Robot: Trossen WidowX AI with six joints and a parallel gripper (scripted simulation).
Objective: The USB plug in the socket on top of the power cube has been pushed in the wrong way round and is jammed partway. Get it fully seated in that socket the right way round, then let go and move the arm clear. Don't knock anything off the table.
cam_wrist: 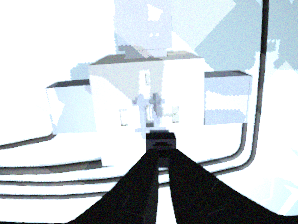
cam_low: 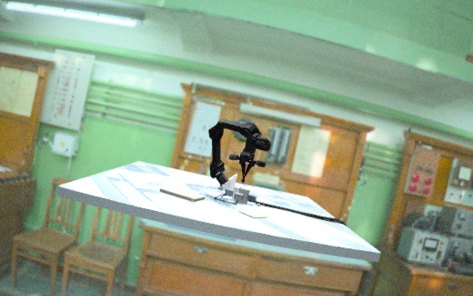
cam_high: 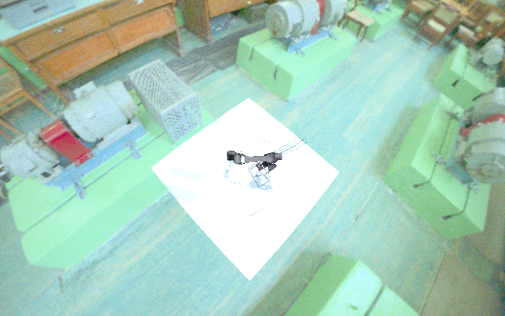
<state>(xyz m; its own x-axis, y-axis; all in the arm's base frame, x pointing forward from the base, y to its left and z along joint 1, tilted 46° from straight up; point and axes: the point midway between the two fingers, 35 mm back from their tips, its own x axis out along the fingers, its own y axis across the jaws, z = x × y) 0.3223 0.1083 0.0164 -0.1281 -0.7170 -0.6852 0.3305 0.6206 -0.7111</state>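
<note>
The dark USB plug is 2 cm below my gripper tip. The rest, counted from my gripper tip: USB socket (1 cm to the left, 7 cm below).
</note>
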